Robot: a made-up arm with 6 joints. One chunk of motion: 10 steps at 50 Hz.
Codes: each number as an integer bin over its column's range. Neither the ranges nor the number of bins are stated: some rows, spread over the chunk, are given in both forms.
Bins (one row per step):
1: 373 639 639 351 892 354
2: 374 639 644 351 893 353
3: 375 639 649 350 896 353
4: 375 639 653 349 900 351
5: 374 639 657 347 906 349
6: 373 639 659 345 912 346
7: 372 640 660 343 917 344
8: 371 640 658 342 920 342
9: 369 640 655 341 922 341
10: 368 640 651 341 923 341
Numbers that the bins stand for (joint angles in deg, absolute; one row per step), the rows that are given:
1: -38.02 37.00 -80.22 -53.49 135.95 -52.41
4: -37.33 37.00 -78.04 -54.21 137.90 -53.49
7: -38.37 37.23 -76.95 -56.37 142.07 -56.01
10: -39.77 37.23 -78.35 -57.09 143.54 -57.09
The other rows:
2: -37.68 37.00 -79.44 -53.49 136.19 -52.77
3: -37.33 37.00 -78.66 -53.85 136.92 -52.77
5: -37.68 37.00 -77.41 -54.93 139.37 -54.21
6: -38.02 37.00 -77.10 -55.65 140.84 -55.29
8: -38.72 37.23 -77.26 -56.73 142.80 -56.73
9: -39.42 37.23 -77.73 -57.09 143.29 -57.09

